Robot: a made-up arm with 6 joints. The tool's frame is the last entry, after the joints. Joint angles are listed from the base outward. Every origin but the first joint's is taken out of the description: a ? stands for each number. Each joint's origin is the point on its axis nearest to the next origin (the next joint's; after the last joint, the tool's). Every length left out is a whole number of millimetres.
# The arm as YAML. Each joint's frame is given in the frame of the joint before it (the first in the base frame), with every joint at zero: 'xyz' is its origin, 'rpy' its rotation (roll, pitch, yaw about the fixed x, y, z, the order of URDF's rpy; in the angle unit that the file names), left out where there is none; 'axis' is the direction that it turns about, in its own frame. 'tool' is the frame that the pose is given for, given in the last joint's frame.
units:
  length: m
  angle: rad
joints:
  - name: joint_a
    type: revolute
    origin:
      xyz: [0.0, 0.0, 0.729]
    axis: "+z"
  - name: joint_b
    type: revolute
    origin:
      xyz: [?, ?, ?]
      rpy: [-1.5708, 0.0, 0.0]
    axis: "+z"
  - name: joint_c
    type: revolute
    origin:
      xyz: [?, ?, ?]
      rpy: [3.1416, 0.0, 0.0]
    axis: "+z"
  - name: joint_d
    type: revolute
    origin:
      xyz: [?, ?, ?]
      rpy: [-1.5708, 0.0, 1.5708]
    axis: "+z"
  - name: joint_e
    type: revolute
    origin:
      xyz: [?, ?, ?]
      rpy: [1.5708, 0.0, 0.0]
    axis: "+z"
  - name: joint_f
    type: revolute
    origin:
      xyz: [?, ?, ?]
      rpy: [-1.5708, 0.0, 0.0]
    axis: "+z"
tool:
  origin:
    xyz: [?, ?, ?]
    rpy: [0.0, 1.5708, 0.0]
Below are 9 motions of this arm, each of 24 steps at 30 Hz.
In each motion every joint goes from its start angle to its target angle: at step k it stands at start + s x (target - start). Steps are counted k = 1, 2, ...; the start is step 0. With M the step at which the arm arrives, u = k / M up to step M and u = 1 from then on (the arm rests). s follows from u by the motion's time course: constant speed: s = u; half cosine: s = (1 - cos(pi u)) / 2; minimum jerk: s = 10 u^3 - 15 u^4 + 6 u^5.
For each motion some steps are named. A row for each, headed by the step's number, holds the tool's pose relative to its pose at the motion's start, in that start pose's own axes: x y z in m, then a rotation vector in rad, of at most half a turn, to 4 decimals.
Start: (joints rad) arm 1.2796 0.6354 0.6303 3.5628 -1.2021 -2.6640
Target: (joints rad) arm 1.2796 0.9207 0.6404 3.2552 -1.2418 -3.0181
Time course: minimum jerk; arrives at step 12
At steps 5, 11, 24:
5: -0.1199 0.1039 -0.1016 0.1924 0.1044 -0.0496
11: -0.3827 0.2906 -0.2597 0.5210 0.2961 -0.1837
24: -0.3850 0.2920 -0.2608 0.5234 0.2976 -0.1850

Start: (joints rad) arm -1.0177 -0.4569 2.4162 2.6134 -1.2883 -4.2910
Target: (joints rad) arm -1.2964 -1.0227 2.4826 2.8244 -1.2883 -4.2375
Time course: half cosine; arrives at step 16
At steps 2, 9, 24:
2: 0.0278 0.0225 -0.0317 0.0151 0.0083 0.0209
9: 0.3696 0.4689 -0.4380 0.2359 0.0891 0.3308
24: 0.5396 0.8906 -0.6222 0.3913 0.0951 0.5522

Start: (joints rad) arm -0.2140 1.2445 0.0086 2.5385 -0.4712 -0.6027
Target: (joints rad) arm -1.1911 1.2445 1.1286 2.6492 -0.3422 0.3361
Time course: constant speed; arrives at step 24
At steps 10, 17, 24:
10: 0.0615 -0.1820 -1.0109 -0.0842 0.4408 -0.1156
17: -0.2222 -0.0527 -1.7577 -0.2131 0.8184 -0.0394
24: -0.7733 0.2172 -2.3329 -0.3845 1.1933 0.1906

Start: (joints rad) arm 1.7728 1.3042 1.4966 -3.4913 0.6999 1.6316
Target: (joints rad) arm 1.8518 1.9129 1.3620 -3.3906 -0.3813 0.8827
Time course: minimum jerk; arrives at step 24
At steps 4, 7, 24:
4: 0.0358 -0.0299 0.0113 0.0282 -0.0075 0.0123
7: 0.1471 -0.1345 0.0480 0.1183 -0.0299 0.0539
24: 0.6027 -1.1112 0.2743 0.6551 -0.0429 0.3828

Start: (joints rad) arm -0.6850 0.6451 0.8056 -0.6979 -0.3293 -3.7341
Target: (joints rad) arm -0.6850 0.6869 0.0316 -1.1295 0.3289 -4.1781
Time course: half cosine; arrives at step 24
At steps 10, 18, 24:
10: 0.1119 0.4176 0.0665 0.3628 0.1307 0.1202
18: 0.0551 0.9924 0.1851 0.7459 0.4424 0.3047
24: -0.0103 1.1596 0.2268 0.8307 0.5664 0.3599

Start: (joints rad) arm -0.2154 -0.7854 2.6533 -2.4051 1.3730 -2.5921
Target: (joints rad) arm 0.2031 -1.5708 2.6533 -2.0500 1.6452 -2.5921
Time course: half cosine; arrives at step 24
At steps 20, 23, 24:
20: -0.7260 -0.9371 -0.7834 0.7283 0.3456 -0.5056
23: -0.7939 -0.9589 -0.8473 0.7815 0.3705 -0.5382
24: -0.7986 -0.9601 -0.8516 0.7852 0.3721 -0.5404

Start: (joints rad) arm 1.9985 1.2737 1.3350 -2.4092 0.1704 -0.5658
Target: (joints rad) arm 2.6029 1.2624 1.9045 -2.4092 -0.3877 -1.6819
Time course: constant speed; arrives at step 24
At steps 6, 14, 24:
6: -0.1449 -0.3163 -0.3000 0.2949 0.2548 -0.2387
14: -0.4796 -0.6603 -0.6544 0.6969 0.4904 -0.6615
24: -1.0506 -0.8989 -0.9892 1.1536 0.5997 -1.3247

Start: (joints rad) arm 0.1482 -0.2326 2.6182 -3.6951 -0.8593 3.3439
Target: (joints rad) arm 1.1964 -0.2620 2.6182 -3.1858 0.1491 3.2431
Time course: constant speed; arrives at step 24
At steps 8, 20, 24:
8: 0.1170 -0.4571 0.0725 -0.2081 0.2041 -0.1474
20: -0.0310 -1.1655 0.3212 -0.4006 0.5878 -0.5564
24: -0.1712 -1.3682 0.4359 -0.4148 0.7238 -0.7376

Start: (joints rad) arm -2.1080 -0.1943 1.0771 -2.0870 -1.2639 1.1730
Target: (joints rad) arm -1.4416 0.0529 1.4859 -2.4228 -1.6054 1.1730
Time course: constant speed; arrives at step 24
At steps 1, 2, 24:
1: 0.0068 0.0104 0.0064 0.0103 -0.0267 0.0379
2: 0.0129 0.0209 0.0131 0.0201 -0.0536 0.0757
24: -0.0195 0.2329 0.1688 0.1054 -0.7092 0.8711

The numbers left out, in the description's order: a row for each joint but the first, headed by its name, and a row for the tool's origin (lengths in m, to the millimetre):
joint_b: 0.189 0.0 0.0
joint_c: 0.0 -0.66 0.0
joint_d: 1.311 0.229 0.0
joint_e: 0.0 0.0 0.0
joint_f: 0.0 -0.268 0.0
tool: 0.0 0.0 0.0

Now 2 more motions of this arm.
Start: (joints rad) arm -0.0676 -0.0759 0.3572 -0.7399 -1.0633 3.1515
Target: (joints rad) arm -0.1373 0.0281 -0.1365 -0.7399 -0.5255 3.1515
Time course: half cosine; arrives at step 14
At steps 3, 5, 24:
3: 0.0605 0.0743 0.0087 0.0407 0.0149 0.0278
5: 0.1506 0.1961 0.0335 0.1029 0.0388 0.0764
24: 0.4203 0.7071 0.2728 0.3158 0.1314 0.3247

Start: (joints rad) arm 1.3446 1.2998 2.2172 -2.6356 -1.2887 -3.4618
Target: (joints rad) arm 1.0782 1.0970 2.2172 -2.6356 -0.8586 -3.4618
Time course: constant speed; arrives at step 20
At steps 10, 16, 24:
10: 0.0807 -0.2280 0.0540 -0.1484 0.1726 0.0037
16: 0.1374 -0.3504 0.1022 -0.2405 0.2698 -0.0024
24: 0.1785 -0.4249 0.1400 -0.3030 0.3318 -0.0098

